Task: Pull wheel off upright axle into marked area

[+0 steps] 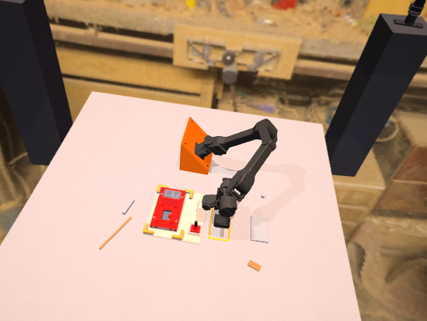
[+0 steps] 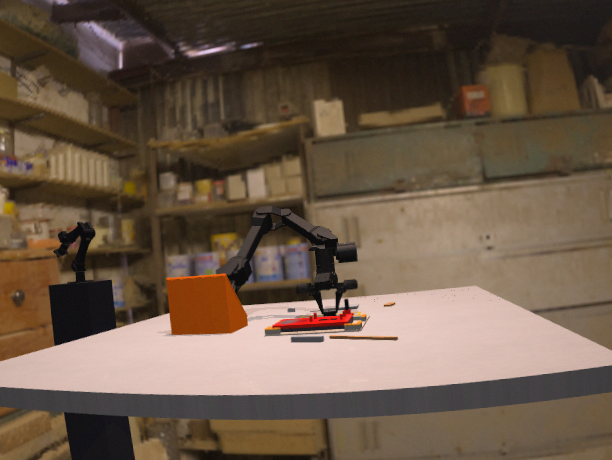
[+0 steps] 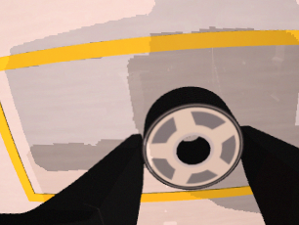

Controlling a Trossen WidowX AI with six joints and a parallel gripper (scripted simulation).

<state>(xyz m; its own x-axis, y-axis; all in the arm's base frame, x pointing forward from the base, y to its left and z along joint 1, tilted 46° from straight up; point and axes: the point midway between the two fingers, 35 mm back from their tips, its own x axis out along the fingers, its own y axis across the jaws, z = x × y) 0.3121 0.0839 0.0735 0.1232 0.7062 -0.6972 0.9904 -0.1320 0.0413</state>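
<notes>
Right now the wheel is right at my gripper tip. The rest, counted from my gripper tip: orange tile: 20 cm ahead, 13 cm to the left; grey bar: 39 cm to the right, 3 cm behind; upright axle: 11 cm to the right, 6 cm ahead, 3 cm above.
</notes>
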